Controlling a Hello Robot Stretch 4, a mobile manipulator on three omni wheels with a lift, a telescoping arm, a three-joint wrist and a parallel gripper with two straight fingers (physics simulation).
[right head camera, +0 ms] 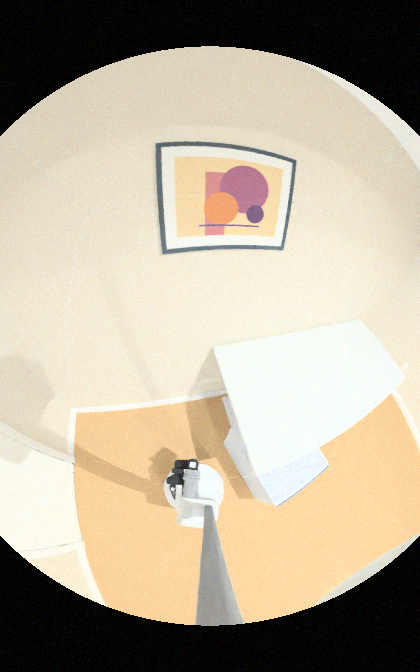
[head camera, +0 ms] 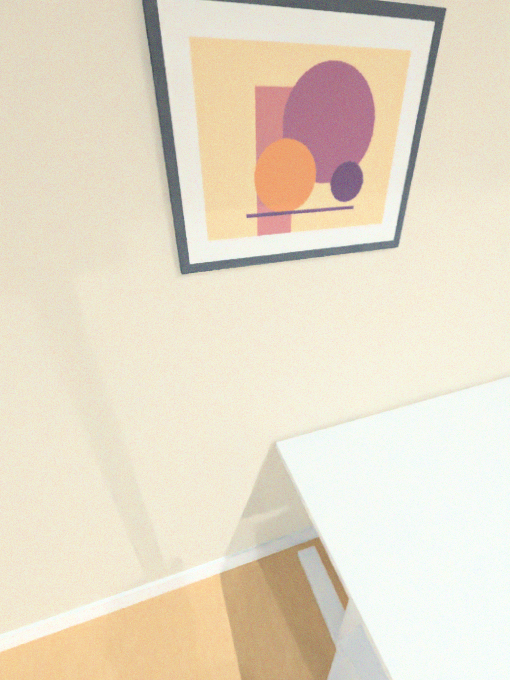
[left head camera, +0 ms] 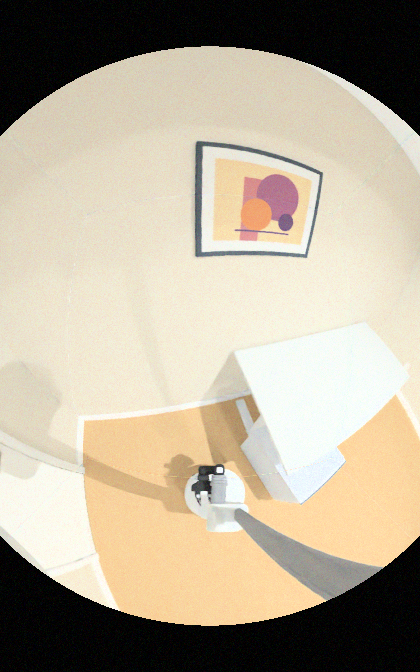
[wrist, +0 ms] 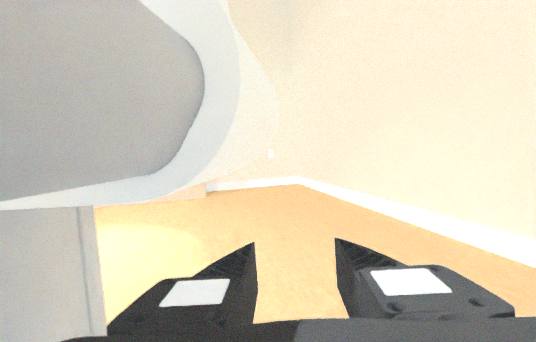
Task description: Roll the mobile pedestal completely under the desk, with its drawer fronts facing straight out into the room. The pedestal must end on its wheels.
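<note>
The white pedestal (head camera: 356,656) (left head camera: 270,467) (right head camera: 245,467) stands upright at the left end of the white desk (head camera: 428,521) (left head camera: 320,395) (right head camera: 300,395). Its rear part is under the desk top, and its front part sticks out past the desk's front edge. Its plain left side faces my base. The drawer fronts and wheels are hidden; a thin dark line shows along the top's front edge. My gripper (wrist: 295,264) is open and empty, with its fingers apart over the floor. It is folded in above my base, left of the pedestal and apart from it.
My round white base (left head camera: 236,487) (right head camera: 212,485) stands close to the pedestal's left side. The desk's left foot (head camera: 321,593) (left head camera: 245,415) lies behind the pedestal. A framed picture (head camera: 290,255) hangs on the back wall. White baseboard (head camera: 109,601) runs along it.
</note>
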